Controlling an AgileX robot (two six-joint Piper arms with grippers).
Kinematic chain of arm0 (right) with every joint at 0, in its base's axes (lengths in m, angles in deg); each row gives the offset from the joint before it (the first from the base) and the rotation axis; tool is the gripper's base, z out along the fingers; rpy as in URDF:
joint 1: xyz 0 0 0.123 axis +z
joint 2: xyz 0 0 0 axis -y
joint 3: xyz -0.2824 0 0.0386 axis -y
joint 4: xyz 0.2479 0 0.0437 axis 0.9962 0 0.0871
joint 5: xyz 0 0 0 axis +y
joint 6: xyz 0.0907 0 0.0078 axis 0.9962 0 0.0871
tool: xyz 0 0 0 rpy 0 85 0
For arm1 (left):
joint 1: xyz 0 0 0.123 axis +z
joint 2: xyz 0 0 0 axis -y
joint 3: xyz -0.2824 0 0.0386 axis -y
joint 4: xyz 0.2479 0 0.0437 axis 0.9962 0 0.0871
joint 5: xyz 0 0 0 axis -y
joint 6: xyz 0.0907 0 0.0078 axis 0.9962 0 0.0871
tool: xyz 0 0 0 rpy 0 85 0
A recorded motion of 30 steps. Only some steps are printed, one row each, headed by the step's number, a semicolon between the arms.
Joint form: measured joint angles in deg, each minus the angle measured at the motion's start. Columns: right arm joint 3, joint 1, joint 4, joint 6, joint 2, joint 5; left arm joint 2, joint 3, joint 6, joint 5, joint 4, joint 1.
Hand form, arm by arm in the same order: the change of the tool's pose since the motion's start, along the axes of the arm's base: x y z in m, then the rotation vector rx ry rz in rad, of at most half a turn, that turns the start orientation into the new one. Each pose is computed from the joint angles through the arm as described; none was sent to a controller.
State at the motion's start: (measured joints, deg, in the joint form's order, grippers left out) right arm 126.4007 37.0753 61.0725 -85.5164 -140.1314 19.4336; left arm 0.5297 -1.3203 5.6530 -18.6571 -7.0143 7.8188
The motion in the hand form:
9: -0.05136 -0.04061 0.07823 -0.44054 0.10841 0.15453; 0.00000 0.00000 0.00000 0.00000 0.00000 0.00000
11: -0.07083 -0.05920 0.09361 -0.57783 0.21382 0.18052; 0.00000 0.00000 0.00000 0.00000 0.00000 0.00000
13: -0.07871 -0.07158 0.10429 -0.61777 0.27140 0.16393; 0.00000 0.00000 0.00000 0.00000 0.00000 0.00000
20: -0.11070 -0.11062 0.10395 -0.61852 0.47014 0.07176; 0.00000 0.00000 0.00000 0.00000 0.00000 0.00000
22: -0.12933 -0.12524 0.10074 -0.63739 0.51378 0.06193; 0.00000 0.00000 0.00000 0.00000 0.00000 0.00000
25: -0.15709 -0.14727 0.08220 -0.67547 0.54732 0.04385; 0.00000 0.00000 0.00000 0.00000 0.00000 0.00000
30: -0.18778 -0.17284 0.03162 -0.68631 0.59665 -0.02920; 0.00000 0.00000 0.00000 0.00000 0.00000 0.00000
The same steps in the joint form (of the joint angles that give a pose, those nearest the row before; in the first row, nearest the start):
9: 0.00 0.02 -40.37 26.96 13.57 31.57; 0.00 0.00 0.00 0.00 0.00 0.00
11: 0.00 0.02 -45.46 30.54 16.98 44.11; 0.00 0.00 0.00 0.00 0.00 0.00
13: -0.12 -0.41 -47.24 33.13 18.94 49.28; 0.00 0.00 0.00 0.00 0.00 0.00
20: -17.07 -2.11 -47.13 40.87 29.94 50.14; 0.00 0.00 0.00 0.00 0.00 0.00
22: -24.76 -2.25 -47.33 41.69 34.84 49.73; 0.00 0.00 0.00 0.00 0.00 0.00
25: -38.36 -2.25 -48.51 41.79 41.96 45.80; 0.00 0.00 0.00 0.00 0.00 0.00
30: -57.75 -2.25 -49.67 44.26 48.42 34.34; 0.00 0.00 0.00 0.00 0.00 0.00

